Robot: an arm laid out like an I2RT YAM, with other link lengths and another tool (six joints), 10 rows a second.
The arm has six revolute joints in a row. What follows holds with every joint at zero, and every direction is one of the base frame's.
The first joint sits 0.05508 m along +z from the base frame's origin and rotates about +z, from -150 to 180 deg.
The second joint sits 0.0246 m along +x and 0.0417 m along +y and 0.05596 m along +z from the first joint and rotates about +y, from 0 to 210 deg.
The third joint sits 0.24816 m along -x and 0.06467 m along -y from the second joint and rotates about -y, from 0 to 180 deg.
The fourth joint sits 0.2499 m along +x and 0.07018 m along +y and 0.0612 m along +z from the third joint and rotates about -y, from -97 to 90 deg.
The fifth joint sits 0.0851 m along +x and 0.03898 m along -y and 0.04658 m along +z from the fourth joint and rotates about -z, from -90 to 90 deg.
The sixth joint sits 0.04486 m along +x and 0.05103 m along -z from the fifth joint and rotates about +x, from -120 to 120 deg.
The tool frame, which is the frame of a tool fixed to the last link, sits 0.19 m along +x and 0.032 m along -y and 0.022 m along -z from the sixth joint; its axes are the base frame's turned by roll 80.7, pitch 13.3 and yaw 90 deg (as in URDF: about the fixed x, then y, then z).
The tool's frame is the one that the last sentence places.
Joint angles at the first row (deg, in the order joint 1, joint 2, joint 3, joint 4, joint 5, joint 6):
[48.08 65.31 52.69 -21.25 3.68 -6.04]
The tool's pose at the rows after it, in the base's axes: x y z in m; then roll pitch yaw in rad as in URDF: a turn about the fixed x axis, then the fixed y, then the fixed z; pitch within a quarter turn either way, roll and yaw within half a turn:
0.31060, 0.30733, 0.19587, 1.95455, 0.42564, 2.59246
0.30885, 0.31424, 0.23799, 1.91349, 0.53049, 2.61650
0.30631, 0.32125, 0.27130, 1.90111, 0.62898, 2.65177
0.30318, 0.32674, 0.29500, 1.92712, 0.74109, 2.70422
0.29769, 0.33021, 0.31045, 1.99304, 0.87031, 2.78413
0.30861, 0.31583, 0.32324, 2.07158, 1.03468, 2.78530
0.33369, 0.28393, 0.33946, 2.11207, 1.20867, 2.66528
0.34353, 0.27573, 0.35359, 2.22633, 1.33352, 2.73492
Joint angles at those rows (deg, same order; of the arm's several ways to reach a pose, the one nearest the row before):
[51.71 62.79 56.01 -21.64 6.39 -11.20]
[53.78 62.17 60.52 -23.32 8.62 -16.54]
[55.58 62.77 65.20 -25.31 10.31 -21.93]
[57.69 63.82 69.12 -27.33 12.85 -28.05]
[60.41 64.30 71.15 -28.63 16.53 -35.10]
[62.29 64.12 69.81 -26.01 25.14 -42.67]
[62.07 64.32 66.47 -18.74 36.61 -50.51]
[61.46 64.57 64.62 -13.00 40.08 -58.89]

